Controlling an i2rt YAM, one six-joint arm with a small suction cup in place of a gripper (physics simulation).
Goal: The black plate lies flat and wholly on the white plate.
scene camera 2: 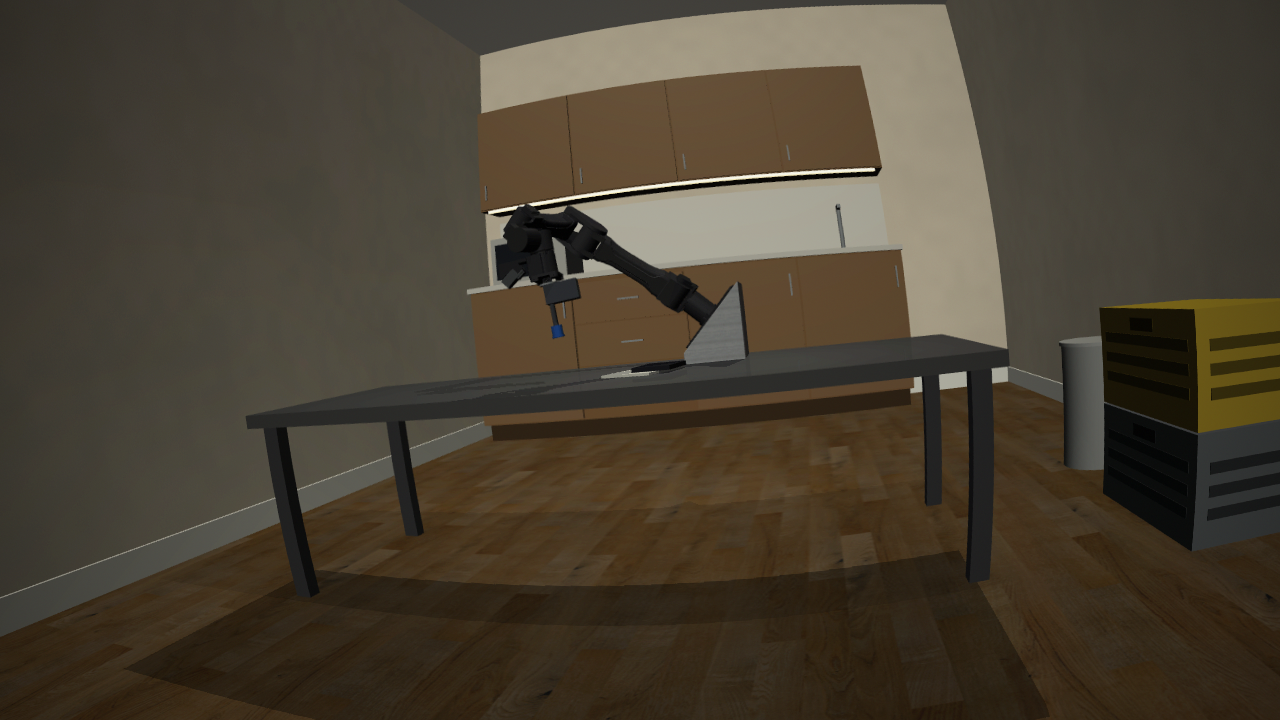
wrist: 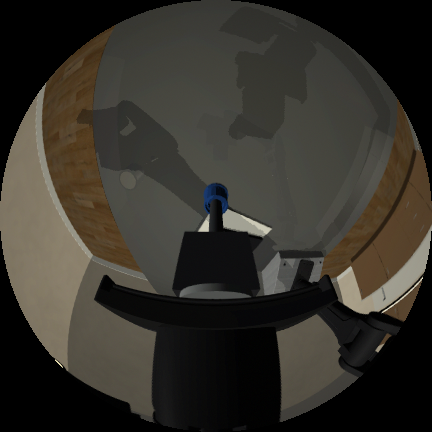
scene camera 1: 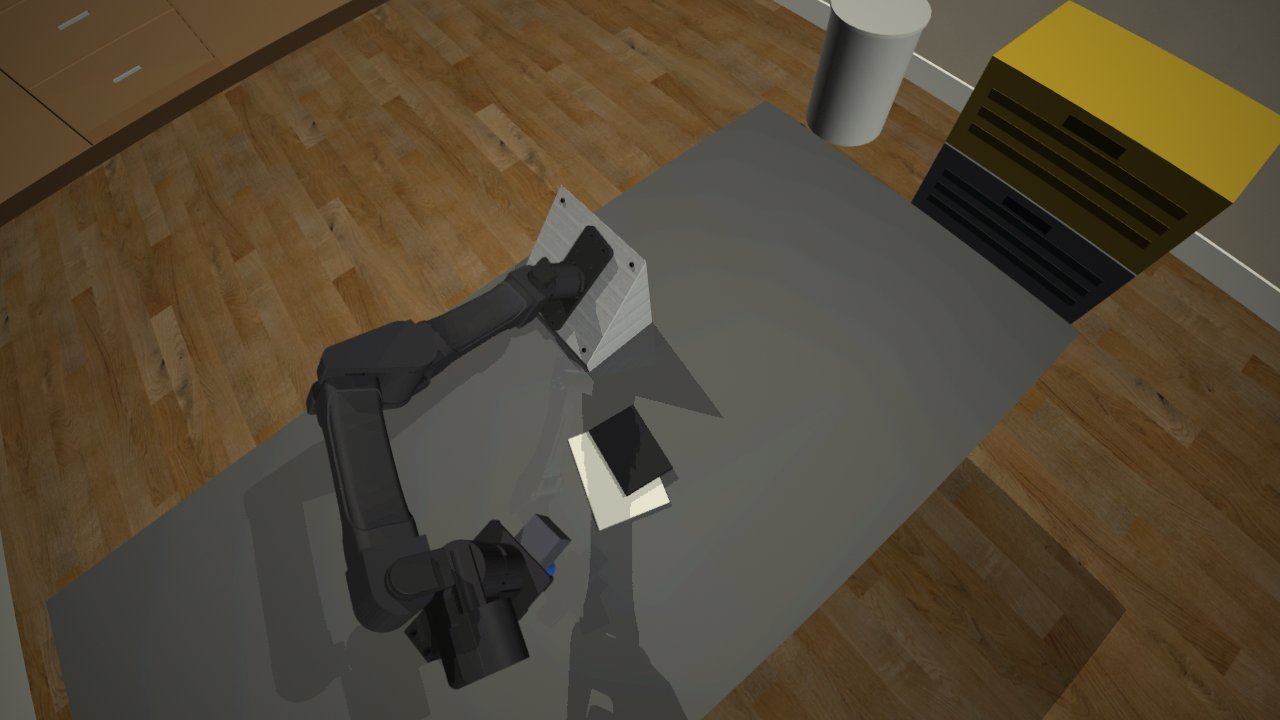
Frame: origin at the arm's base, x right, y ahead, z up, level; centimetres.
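Where they show: hand, tool point: (scene camera 2: 558, 337) (wrist: 215, 193); arm's base, link origin: (scene camera 2: 712, 318) (wrist: 298, 285) (scene camera 1: 574, 280).
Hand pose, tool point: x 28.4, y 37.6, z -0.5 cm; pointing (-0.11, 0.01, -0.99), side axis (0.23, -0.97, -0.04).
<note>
Each offset is from my tool point to the top centre of the thing. Level surfaces: height alone.
The black plate {dx -20.0, dy -9.6, dz -8.6 cm} (scene camera 1: 631, 450) (scene camera 2: 659, 366) rests partly on the white plate {dx -16.4, dy -8.1, dz -9.6 cm} (scene camera 1: 601, 497) (scene camera 2: 619, 374) (wrist: 247, 224). In scene camera 1 it is turned relative to the white plate and reaches past its right edge. A strip of white shows along the left and lower sides. Whether the black plate is slightly tilted is hard to tell. My suction cup (scene camera 1: 550, 569) (scene camera 2: 557, 331) (wrist: 216, 195) carries nothing and hangs well above the table, off to the lower left of the plates in scene camera 1. In the wrist view my tool block hides most of the black plate.
A grey wedge-shaped arm mount (scene camera 1: 626, 308) (scene camera 2: 723, 335) (wrist: 272, 272) stands on the grey table {dz -10.2 cm} (scene camera 1: 769, 295) (scene camera 2: 850, 358) behind the plates. A white bin (scene camera 1: 863, 80) (scene camera 2: 1081, 402) and stacked yellow and dark crates (scene camera 1: 1136, 98) (scene camera 2: 1150, 367) stand on the floor beyond the table.
</note>
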